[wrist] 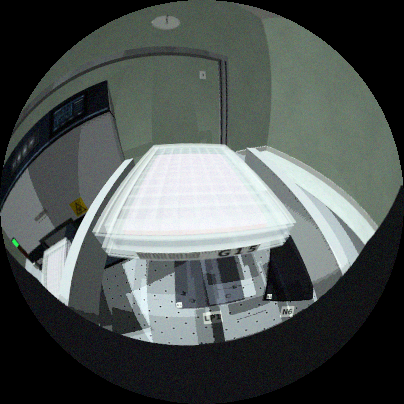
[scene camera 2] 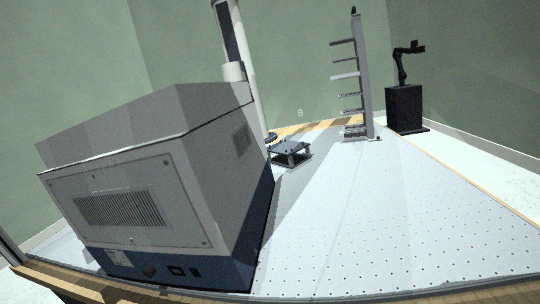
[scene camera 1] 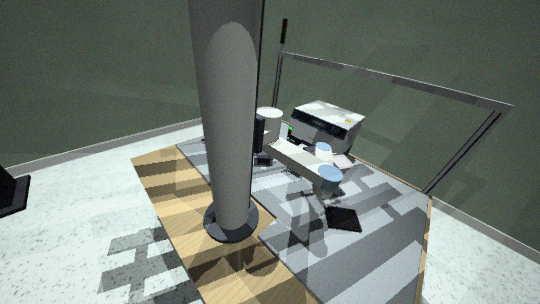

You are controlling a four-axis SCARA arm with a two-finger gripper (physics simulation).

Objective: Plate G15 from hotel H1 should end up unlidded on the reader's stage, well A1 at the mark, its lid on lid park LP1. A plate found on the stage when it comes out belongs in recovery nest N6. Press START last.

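Where they show: gripper, fingertip midpoint: [wrist: 189, 159] [scene camera 1: 342, 161]; arm's base, origin of the base link: [scene camera 1: 232, 217].
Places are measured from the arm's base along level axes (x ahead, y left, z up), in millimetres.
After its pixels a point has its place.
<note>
Plate G15 [scene camera 1: 342, 161] @[x 523, y -234, z 227 mm] [wrist: 190, 200] @[x 477, y -200, z 231 mm] is pale, level and labelled on its front edge; a clear lid appears to sit on it. My gripper [wrist: 189, 159] @[x 537, y -231, z 221 mm] is shut on it, with one finger along each long side. The plate is raised above the deck, near the reader [scene camera 1: 327, 120] @[x 661, y -33, z 343 mm] [scene camera 2: 210, 165] @[x 949, y 205, z 237 mm] [wrist: 75, 165] @[x 619, y -103, z 239 mm]. Another white plate [wrist: 55, 265] @[x 545, y -6, z 162 mm] shows at the reader's front, at the left of the wrist view. Lid park LP1 [wrist: 192, 285] @[x 495, y -188, z 23 mm] is a dark pad, lower in the wrist view. Nest N6 [scene camera 1: 343, 219] @[x 382, y -383, z 25 mm] [wrist: 290, 275] @[x 381, y -349, z 25 mm] is black, to its right. The START button cannot be made out.
Hotel tower [scene camera 2: 364, 75] @[x 344, y 596, z 290 mm] with several shelves stands at the back right in scene view 2. A dark raised platform [scene camera 2: 290, 146] @[x 436, y 249, z 73 mm] stands nearer. A grey column [scene camera 1: 227, 125] @[x -44, y -60, z 517 mm] rises at the front. A green light [scene camera 1: 290, 128] @[x 609, y 178, z 210 mm] [wrist: 15, 243] glows by the reader. A metal frame [scene camera 1: 390, 77] @[x 1004, y -193, z 607 mm] borders the deck.
</note>
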